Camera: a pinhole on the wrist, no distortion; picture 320 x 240 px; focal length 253.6 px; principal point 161.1 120.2 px. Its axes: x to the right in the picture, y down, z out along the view. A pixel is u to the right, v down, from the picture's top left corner.
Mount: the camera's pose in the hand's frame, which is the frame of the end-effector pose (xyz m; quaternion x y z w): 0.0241 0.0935 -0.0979 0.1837 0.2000 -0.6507 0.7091
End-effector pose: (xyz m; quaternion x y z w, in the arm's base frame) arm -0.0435 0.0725 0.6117 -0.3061 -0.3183 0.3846 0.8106
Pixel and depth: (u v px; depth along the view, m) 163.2 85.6 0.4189
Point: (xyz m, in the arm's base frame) -0.1871 0.0573 0.8630
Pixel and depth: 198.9 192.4 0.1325
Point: -0.0171 0.1358 0.6258
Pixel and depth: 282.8 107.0 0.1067
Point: -0.0020 0.0831 0.6032
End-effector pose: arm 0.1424 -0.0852 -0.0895 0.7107 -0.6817 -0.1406 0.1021
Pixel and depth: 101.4 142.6 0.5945
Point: 0.0690 -0.1506 -0.5793
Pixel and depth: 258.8 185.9 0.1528
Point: 0.1749 -0.1580 -0.1065
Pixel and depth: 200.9 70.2 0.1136
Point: 0.1299 -0.0947 -0.0744
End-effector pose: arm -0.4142 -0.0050 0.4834 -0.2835 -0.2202 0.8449 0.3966
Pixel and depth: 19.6 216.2 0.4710
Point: -0.8566 0.0409 0.6971
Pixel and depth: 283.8 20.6 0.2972
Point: -0.3253 0.0426 0.6793
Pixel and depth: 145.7 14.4 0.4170
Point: -0.4579 -0.0813 0.7946
